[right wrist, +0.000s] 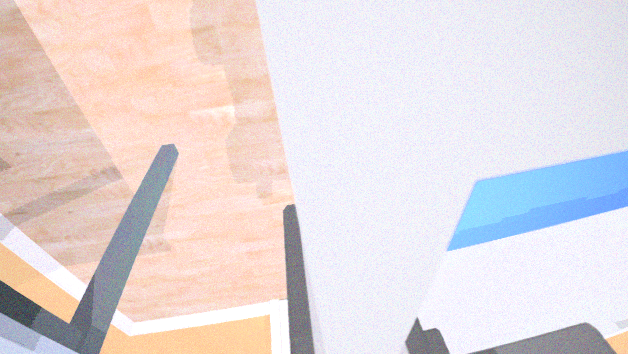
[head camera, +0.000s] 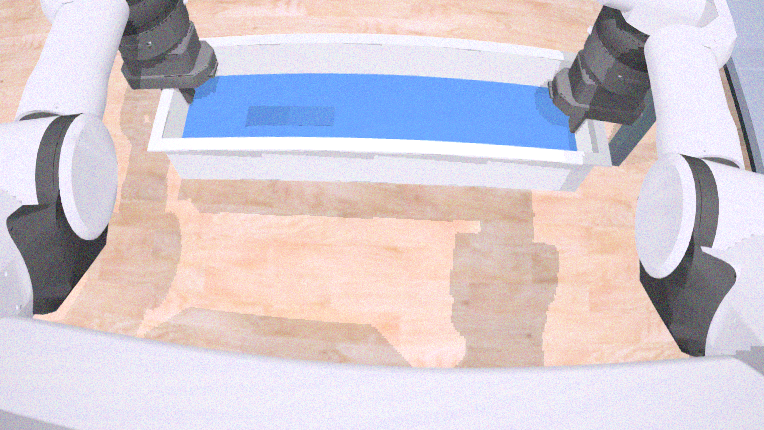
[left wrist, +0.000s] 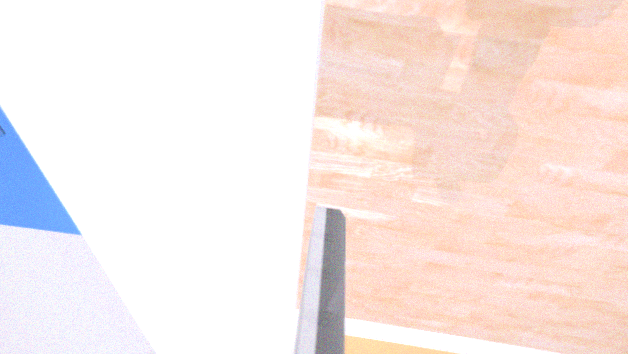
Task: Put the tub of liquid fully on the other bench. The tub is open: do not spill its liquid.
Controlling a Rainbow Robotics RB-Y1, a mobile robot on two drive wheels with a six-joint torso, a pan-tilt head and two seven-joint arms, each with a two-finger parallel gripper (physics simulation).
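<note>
The white open tub hangs above the wooden floor, held at both short ends. It looks about level in the head view. Blue liquid lies below its rim. My left gripper is shut on the tub's end wall at the left of the head view; one finger shows outside the wall in the left wrist view. My right gripper is shut on the opposite end wall. The finger parts inside the tub are mostly hidden.
A bench with a pale blue top stands at the upper right of the head view, behind my right arm. A dark bench leg stands close to the tub's right end. An orange wall with white skirting shows in the wrist views.
</note>
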